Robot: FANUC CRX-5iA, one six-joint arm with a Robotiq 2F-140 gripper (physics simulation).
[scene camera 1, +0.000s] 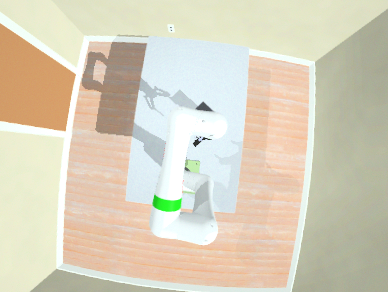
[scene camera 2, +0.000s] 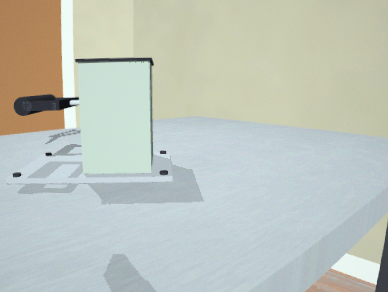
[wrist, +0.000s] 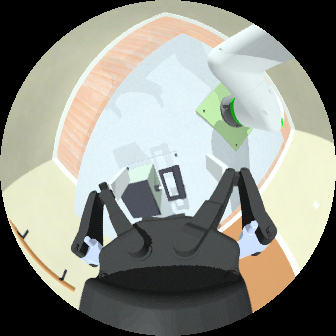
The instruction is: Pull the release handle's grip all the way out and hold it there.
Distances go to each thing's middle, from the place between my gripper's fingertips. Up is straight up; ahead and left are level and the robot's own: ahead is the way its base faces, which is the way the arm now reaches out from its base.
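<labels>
Base plate [wrist: 165, 160]: 25 cm below my hand, 7 cm to the left of it, 13 cm ahead of it.
</labels>
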